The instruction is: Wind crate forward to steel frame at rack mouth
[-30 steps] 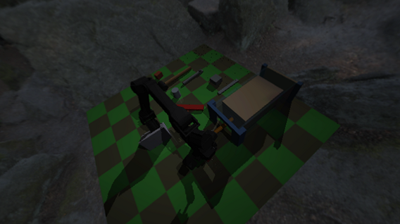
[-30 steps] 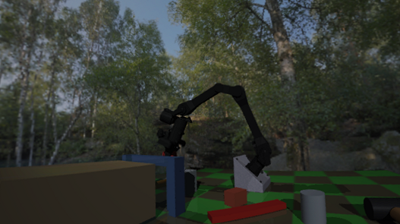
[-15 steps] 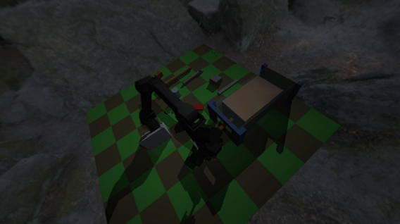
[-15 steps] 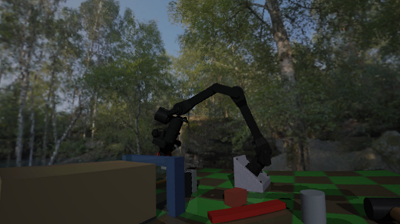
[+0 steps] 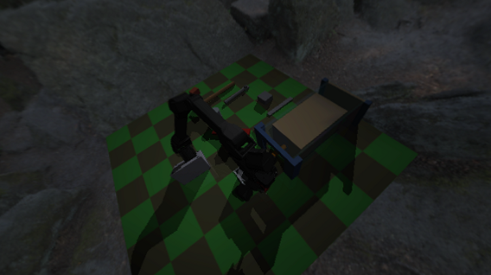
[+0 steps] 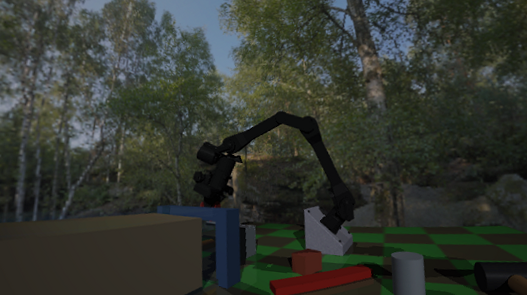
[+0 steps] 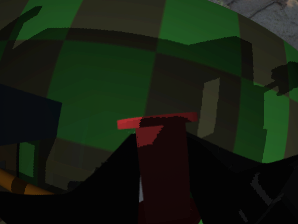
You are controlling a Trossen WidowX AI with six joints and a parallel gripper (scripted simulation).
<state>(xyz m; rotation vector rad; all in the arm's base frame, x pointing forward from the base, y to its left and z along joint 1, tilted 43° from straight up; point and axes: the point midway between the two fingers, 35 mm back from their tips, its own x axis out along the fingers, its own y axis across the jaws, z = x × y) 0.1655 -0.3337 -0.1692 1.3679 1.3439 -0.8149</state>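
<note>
Right now the winch handle is 5 cm to the left of my gripper tip, 3 cm below it and 1 cm behind it. Round my gripper tip: winch: 11 cm to the left, 10 cm below, 3 cm behind; blue steel frame: 15 cm ahead, 11 cm to the left, 2 cm below; red grip: 2 cm to the left.
</note>
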